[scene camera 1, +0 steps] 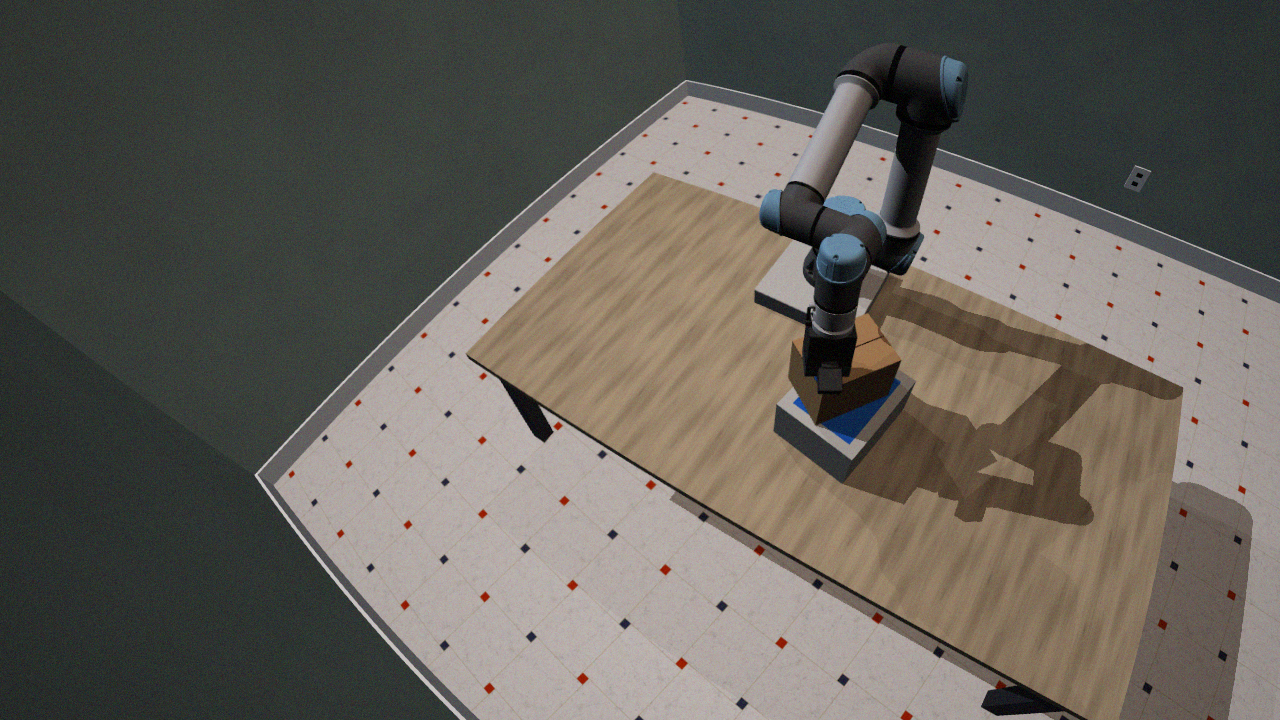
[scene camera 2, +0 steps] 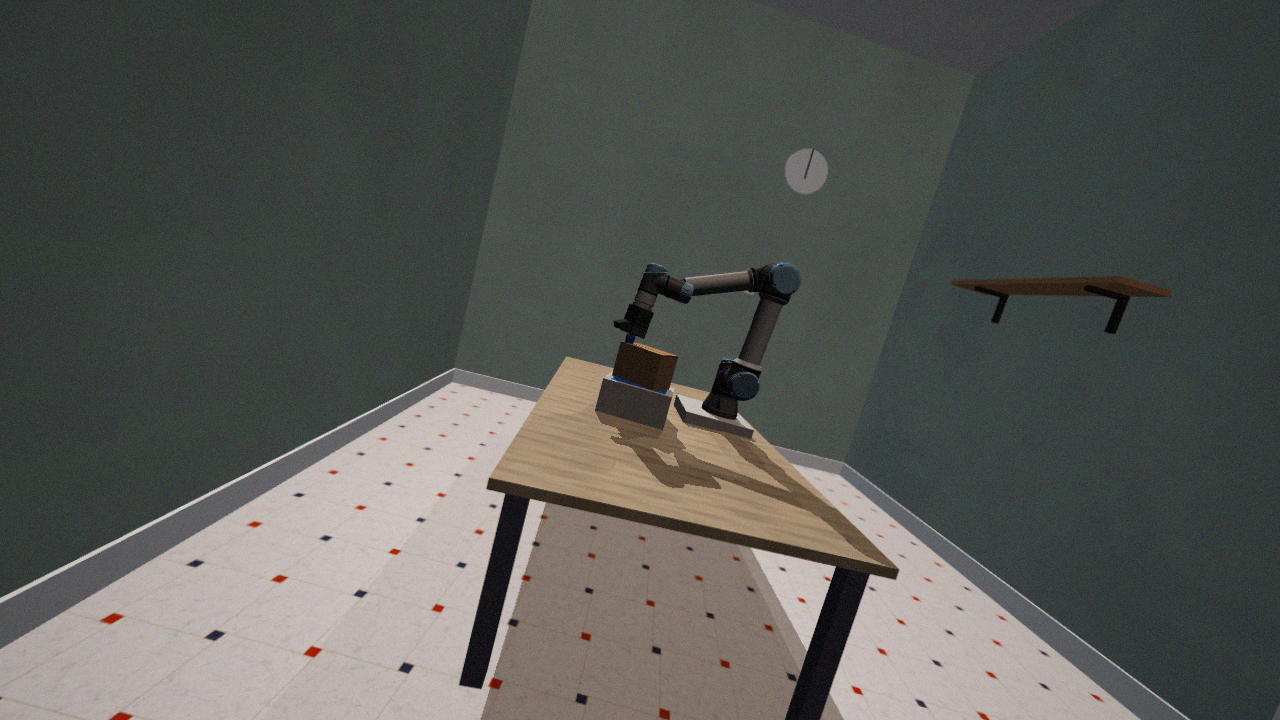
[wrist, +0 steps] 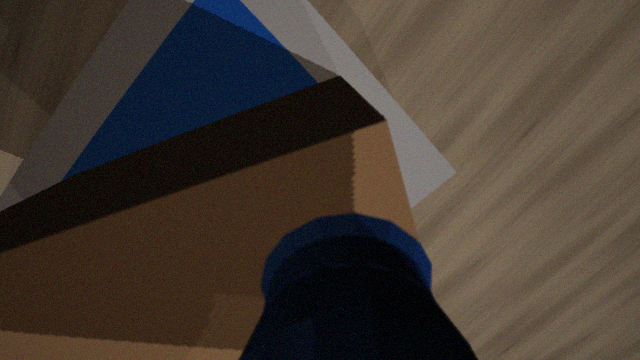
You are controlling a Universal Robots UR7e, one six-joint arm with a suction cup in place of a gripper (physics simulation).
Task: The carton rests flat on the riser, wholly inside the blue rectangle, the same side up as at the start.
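Pixels of known places: hand at its tool point: (scene camera 2: 627,345) (wrist: 346,243); arm's base at its link origin: (scene camera 2: 718,412).
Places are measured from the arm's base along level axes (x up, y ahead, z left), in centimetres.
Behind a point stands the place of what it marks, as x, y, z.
Observation:
The brown carton (scene camera 1: 857,390) @(15.7, 45.2, 14.4) (scene camera 2: 642,367) @(14.3, 43.1, 16.7) (wrist: 150,240) @(20.7, 47.2, 11.2) stands upright on the grey riser (scene camera 1: 808,438) @(3.7, 52.2, 7.4) (scene camera 2: 631,404) @(1.5, 45.2, 21.9) (wrist: 425,172) @(7.7, 48.0, 0.7) and looks level. It is turned at an angle to the blue rectangle (scene camera 1: 857,423) @(7.7, 47.7, 16.4) (wrist: 160,115) @(7.7, 44.8, 16.9). In the wrist view its near bottom edge runs past the blue on both sides, onto the grey border. The rectangle's far part is hidden under the carton. My suction cup (scene camera 2: 630,339) (wrist: 347,265) is on the carton's top face, close to one end, and holds it. The cup is hidden behind the tool body in scene camera 1.
The arm's pale base plate (scene camera 1: 776,293) @(0.6, 12.7, -11.7) (scene camera 2: 741,430) @(-2.0, -3.8, 14.9) lies on the wooden table (scene camera 1: 617,295) @(-4.2, 22.7, -54.1) (scene camera 2: 572,474) @(-4.3, 71.8, 76.3) close behind the riser. The arm's shadow falls across the table. A wall shelf (scene camera 2: 1056,285) hangs well away from the table.

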